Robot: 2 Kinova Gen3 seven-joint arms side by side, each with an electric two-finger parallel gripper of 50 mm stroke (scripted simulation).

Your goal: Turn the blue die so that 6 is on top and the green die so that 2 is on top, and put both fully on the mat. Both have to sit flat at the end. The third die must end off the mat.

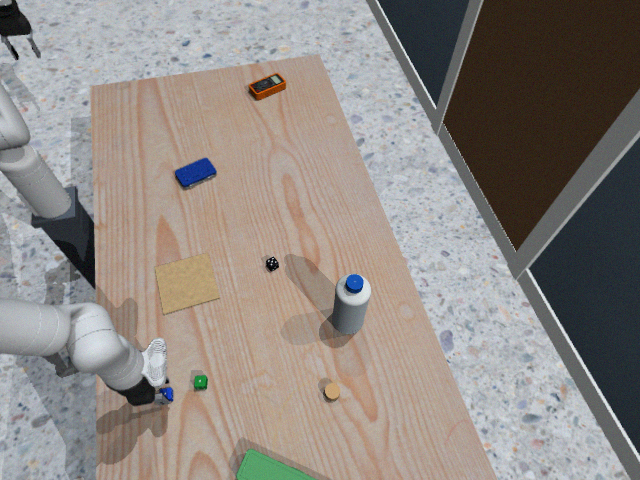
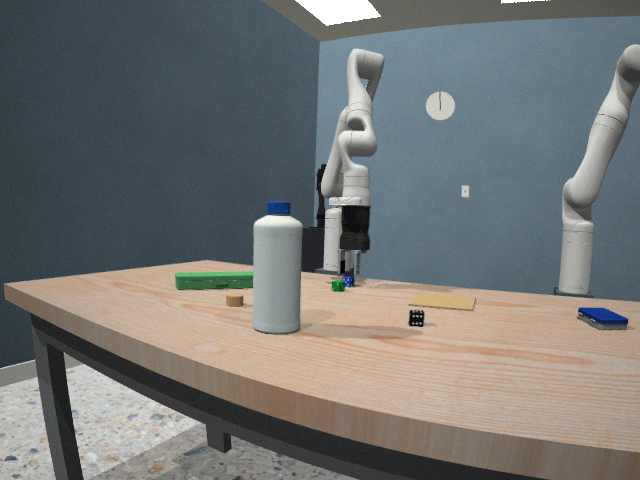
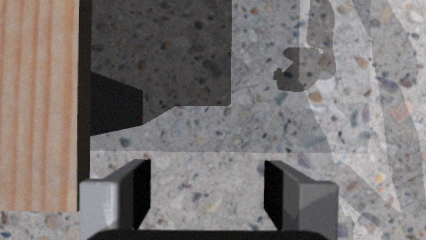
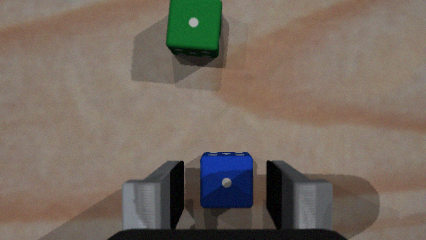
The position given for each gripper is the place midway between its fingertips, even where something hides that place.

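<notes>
Tan mat (image 1: 188,282), visible also as the mat (image 2: 463,303); in image 3 the mat is out of frame, and in image 4 the mat is out of frame as well. Green case (image 2: 184,280) present. Left gripper (image 3: 207,184) visible. Right gripper (image 2: 348,274) visible, with further views of the right gripper (image 1: 164,392) and again of the right gripper (image 4: 225,184).
</notes>
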